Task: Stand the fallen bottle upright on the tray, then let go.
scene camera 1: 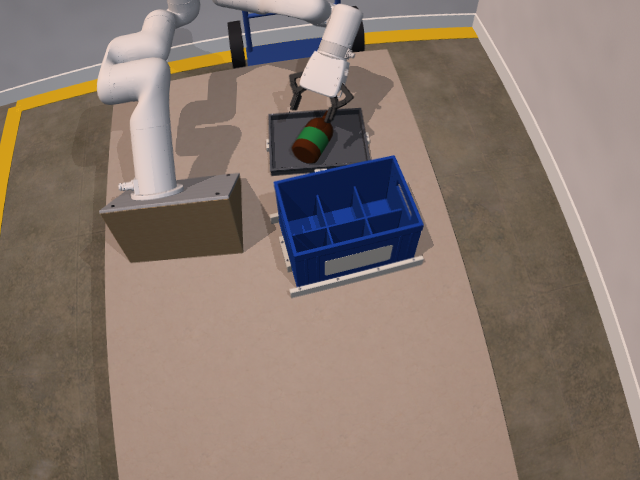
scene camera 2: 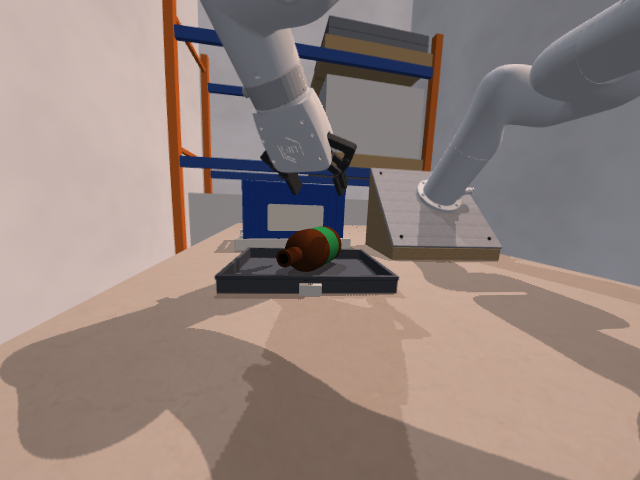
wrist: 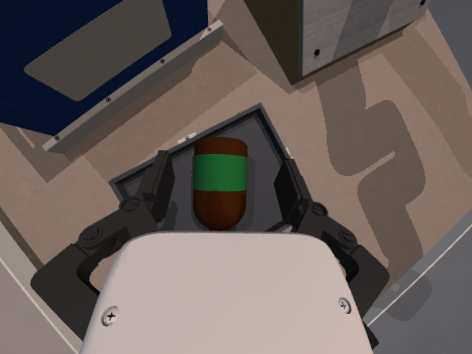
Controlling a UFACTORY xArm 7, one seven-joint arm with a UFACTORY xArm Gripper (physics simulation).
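Places are measured from the arm's base along level axes (x ahead, y left, z up), in centimetres.
Pixels of known places: gripper, between the fingertips: [scene camera 1: 309, 116] [scene camera 2: 319, 190] [wrist: 227, 168]; arm's base, origin of its link: [scene camera 1: 157, 193] [scene camera 2: 437, 196].
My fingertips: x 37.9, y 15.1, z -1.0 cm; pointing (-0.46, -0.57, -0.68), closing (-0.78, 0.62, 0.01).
Ahead of a thing's pixels: the offset from my fingertips to its top centre.
A brown bottle {dx +2.2, dy +2.8, dz -6.9 cm} [scene camera 1: 313, 138] [scene camera 2: 312, 249] [wrist: 220, 172] with a green band lies on its side in the dark grey tray {dx +2.3, dy +2.8, dz -12.2 cm} [scene camera 1: 347, 150] [scene camera 2: 258, 285] [wrist: 266, 145]. Its neck points toward scene camera 2, and its base toward the blue crate. My gripper [scene camera 1: 311, 113] [scene camera 2: 317, 192] [wrist: 227, 168] is open, tilted, and above the bottle in scene camera 2, with a gap between fingertips and bottle. In the wrist view the bottle shows between the two fingers, lined up lengthwise, and its neck is hidden behind the gripper body.
A blue crate {dx +2.8, dy -27.5, dz +2.7 cm} [scene camera 1: 356, 242] [scene camera 2: 253, 211] [wrist: 187, 20] with compartments stands beside the tray, with pale rails [scene camera 1: 356, 277] [wrist: 135, 82] along its sides. The arm's wooden base block [scene camera 1: 178, 229] [scene camera 2: 439, 253] stands nearby. A blue trolley [scene camera 1: 284, 51] and an orange-and-blue rack [scene camera 2: 173, 129] stand farther off.
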